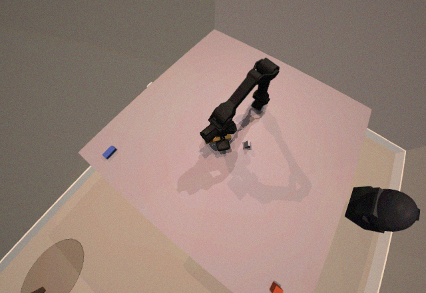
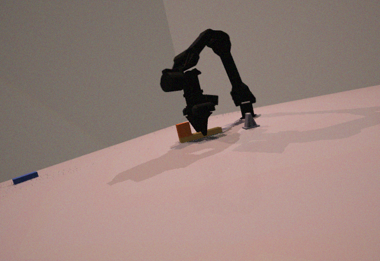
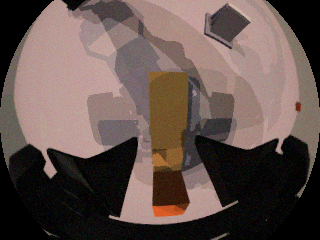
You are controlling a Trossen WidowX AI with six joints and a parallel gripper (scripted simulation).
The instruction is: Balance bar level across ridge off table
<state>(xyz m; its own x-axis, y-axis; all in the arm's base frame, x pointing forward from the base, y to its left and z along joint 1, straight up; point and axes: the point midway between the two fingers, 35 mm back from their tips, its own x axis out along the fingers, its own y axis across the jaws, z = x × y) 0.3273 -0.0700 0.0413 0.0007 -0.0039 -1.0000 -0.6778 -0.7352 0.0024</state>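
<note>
Now: gripper tip 20 mm to the left of the bar, 20 mm below it and 20 mm short of it. Round my gripper tip: red block (570 mm to the left, 410 mm ahead, 10 mm above); then blue block (430 mm to the right, 410 mm ahead).
</note>
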